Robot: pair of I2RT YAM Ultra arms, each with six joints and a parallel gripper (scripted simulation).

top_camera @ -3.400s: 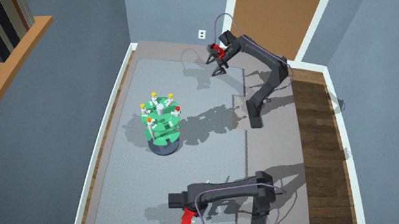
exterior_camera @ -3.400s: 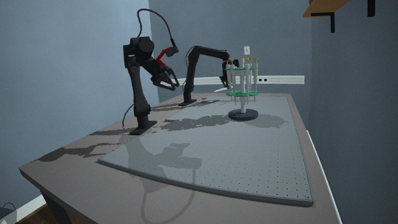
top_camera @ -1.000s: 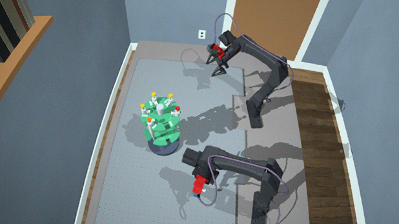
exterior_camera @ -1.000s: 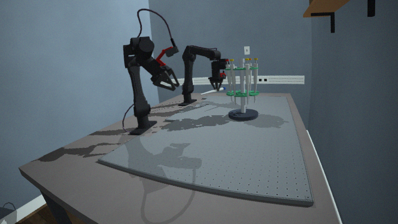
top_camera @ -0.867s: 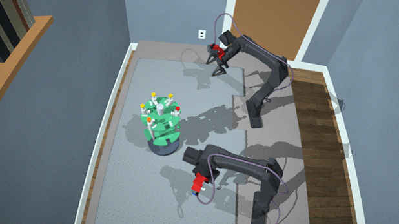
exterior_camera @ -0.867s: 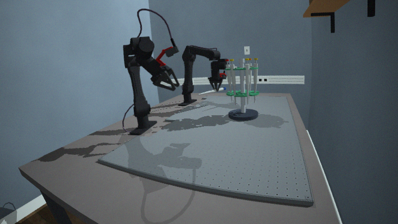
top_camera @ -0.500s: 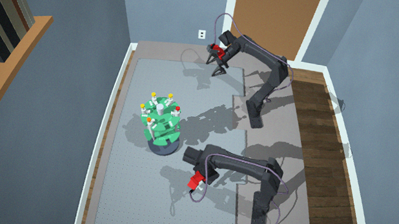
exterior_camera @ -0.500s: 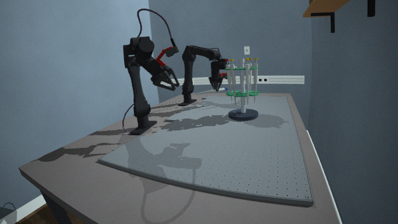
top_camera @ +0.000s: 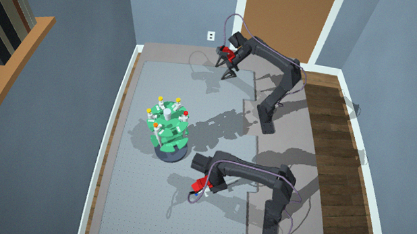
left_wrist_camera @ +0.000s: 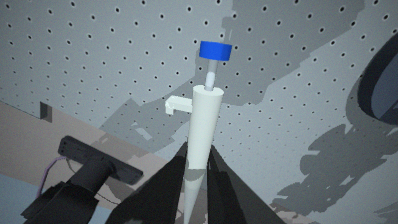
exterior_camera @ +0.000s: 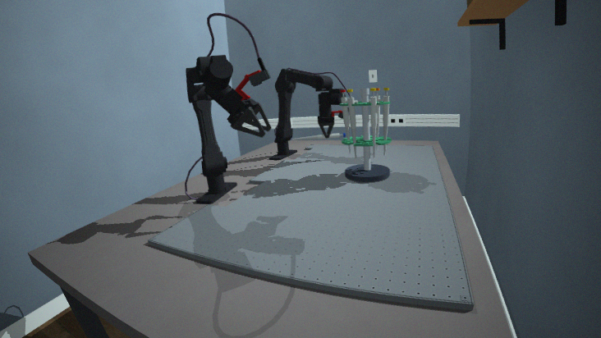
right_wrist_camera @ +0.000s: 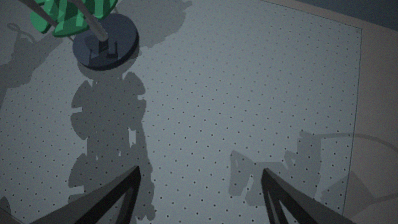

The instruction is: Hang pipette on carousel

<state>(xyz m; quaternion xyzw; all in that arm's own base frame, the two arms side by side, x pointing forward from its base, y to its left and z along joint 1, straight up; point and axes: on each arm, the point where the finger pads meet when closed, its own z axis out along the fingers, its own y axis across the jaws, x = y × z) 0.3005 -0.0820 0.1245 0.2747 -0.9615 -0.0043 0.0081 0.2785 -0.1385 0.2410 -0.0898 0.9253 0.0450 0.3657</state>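
The white hand pipette lies 30 mm behind my left hand.
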